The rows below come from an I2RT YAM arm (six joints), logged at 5 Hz.
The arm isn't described. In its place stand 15 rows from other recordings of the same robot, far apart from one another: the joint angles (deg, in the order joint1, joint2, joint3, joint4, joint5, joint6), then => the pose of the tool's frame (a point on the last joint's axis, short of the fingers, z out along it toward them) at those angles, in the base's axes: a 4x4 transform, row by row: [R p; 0 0 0 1], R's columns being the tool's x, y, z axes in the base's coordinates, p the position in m.
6.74, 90.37, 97.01, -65.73, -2.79, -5.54 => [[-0.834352 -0.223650 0.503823 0.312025], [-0.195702 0.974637 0.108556 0.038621], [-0.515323 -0.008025 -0.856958 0.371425], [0 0 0 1]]
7.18, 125.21, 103.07, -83.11, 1.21, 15.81 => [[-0.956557 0.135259 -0.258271 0.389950], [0.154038 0.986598 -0.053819 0.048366], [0.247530 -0.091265 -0.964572 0.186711], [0 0 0 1]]
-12.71, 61.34, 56.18, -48.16, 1.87, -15.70 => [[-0.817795 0.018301 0.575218 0.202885], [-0.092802 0.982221 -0.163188 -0.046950], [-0.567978 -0.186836 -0.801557 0.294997], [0 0 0 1]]
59.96, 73.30, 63.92, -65.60, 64.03, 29.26 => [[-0.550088 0.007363 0.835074 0.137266], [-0.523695 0.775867 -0.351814 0.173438], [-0.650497 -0.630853 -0.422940 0.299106], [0 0 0 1]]
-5.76, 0.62, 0.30, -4.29, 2.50, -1.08 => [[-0.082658 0.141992 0.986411 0.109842], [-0.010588 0.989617 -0.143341 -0.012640], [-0.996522 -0.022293 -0.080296 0.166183], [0 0 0 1]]
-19.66, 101.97, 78.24, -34.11, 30.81, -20.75 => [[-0.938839 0.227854 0.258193 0.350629], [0.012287 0.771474 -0.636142 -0.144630], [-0.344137 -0.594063 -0.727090 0.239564], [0 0 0 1]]
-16.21, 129.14, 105.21, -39.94, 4.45, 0.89 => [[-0.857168 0.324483 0.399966 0.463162], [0.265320 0.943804 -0.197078 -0.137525], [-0.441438 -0.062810 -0.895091 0.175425], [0 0 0 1]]
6.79, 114.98, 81.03, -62.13, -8.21, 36.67 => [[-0.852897 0.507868 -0.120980 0.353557], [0.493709 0.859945 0.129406 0.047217], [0.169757 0.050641 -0.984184 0.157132], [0 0 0 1]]
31.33, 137.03, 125.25, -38.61, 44.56, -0.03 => [[-0.658073 0.011288 0.752869 0.464521], [-0.401024 0.841017 -0.363140 0.253524], [-0.637275 -0.540891 -0.548924 0.225615], [0 0 0 1]]
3.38, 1.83, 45.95, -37.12, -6.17, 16.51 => [[0.069720 -0.192874 0.978743 -0.001401], [0.287147 0.943486 0.165471 0.003750], [-0.955346 0.269506 0.121163 0.348896], [0 0 0 1]]
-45.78, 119.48, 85.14, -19.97, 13.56, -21.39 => [[-0.816300 0.530942 0.227498 0.307454], [0.330459 0.752286 -0.569967 -0.327909], [-0.473763 -0.390085 -0.789546 0.166449], [0 0 0 1]]
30.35, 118.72, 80.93, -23.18, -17.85, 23.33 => [[-0.934153 -0.260684 0.243724 0.365206], [-0.110142 0.860205 0.497911 0.226483], [-0.339450 0.438281 -0.832276 0.147979], [0 0 0 1]]
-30.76, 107.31, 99.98, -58.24, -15.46, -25.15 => [[-0.877440 0.027947 0.478871 0.343424], [0.045558 0.998644 0.025195 -0.193353], [-0.477518 0.043923 -0.877524 0.295182], [0 0 0 1]]
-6.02, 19.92, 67.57, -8.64, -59.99, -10.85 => [[0.730881 -0.487842 0.477308 -0.032735], [-0.171746 0.545380 0.820404 0.034451], [-0.660542 -0.681594 0.314823 0.482719], [0 0 0 1]]
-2.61, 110.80, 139.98, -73.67, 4.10, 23.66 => [[-0.602538 0.369211 0.707553 0.376016], [0.428164 0.897717 -0.103825 -0.019688], [-0.673516 0.240390 -0.698991 0.455389], [0 0 0 1]]
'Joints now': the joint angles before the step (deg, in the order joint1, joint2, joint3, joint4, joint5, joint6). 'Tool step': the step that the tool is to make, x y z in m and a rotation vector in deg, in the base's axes. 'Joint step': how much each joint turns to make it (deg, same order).
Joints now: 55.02 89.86 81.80 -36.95 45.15 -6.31
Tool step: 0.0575 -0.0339 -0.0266 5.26 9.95 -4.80
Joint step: -11.82 3.89 0.01 -0.54 -12.79 2.98
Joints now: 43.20 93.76 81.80 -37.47 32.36 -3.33
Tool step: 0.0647 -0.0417 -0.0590 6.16 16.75 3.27
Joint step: -13.03 9.10 0.01 0.82 -21.67 -4.40
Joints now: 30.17 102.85 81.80 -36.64 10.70 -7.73
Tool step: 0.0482 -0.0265 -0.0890 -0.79 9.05 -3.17
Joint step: -6.86 13.99 0.03 5.76 -4.70 -1.66
